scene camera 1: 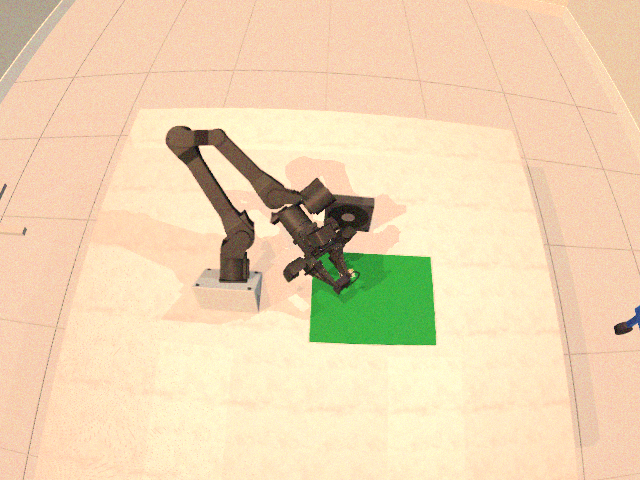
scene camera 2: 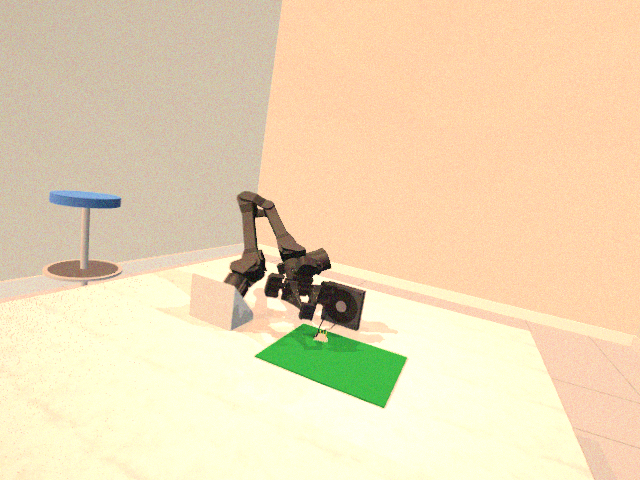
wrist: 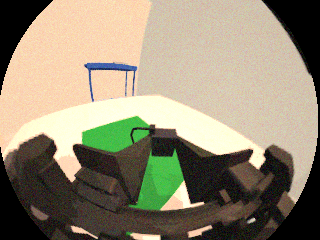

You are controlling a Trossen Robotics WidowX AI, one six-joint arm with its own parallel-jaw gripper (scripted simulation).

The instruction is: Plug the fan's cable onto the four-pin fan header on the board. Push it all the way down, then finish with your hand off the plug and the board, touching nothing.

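Observation:
Visible: a green board point(scene camera 1: 392, 302), with scene camera 2 showing the board point(scene camera 2: 366, 372) and the wrist view the board point(wrist: 163, 176). A black fan point(scene camera 1: 357, 211) is present; scene camera 2 also shows the fan point(scene camera 2: 347, 306). A dark plug point(wrist: 163, 144) is visible too. The gripper point(scene camera 1: 343, 283) can be seen, with the wrist view showing the gripper point(wrist: 163, 138) and scene camera 2 the gripper point(scene camera 2: 308, 309).

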